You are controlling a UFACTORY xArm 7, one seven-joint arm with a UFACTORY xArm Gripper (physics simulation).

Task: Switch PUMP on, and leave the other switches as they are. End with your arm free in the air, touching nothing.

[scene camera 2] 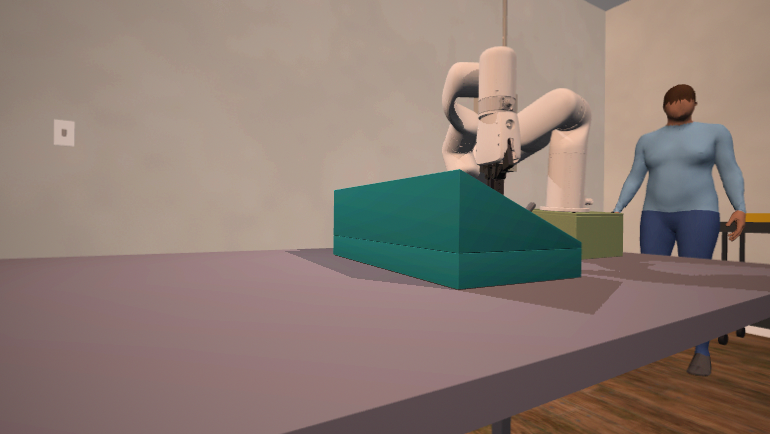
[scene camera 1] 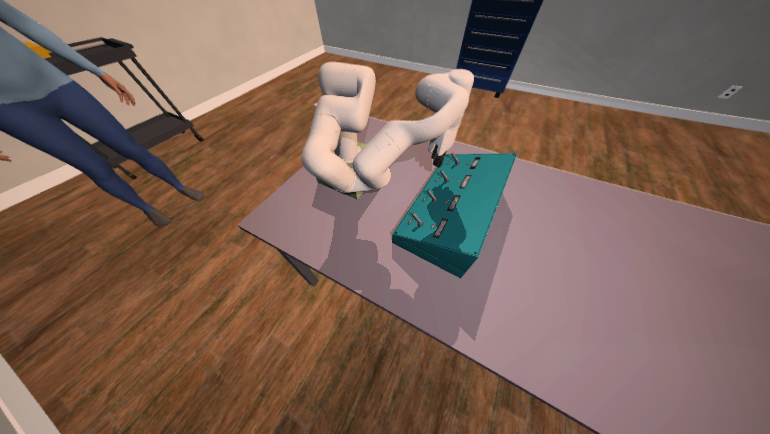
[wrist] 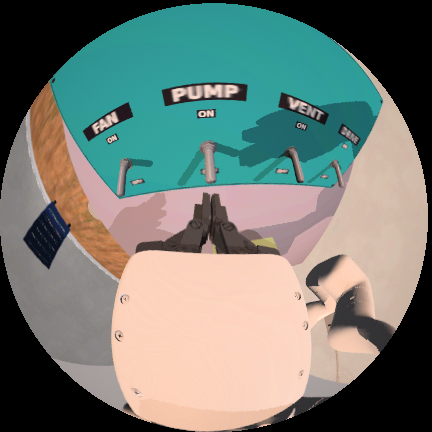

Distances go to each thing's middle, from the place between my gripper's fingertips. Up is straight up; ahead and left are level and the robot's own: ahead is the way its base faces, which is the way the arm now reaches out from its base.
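I consider the teal switch console (scene camera 2: 449, 228): my gripper is 60 mm above it and 60 mm to the left of it, and it is still 120 mm short of the console.
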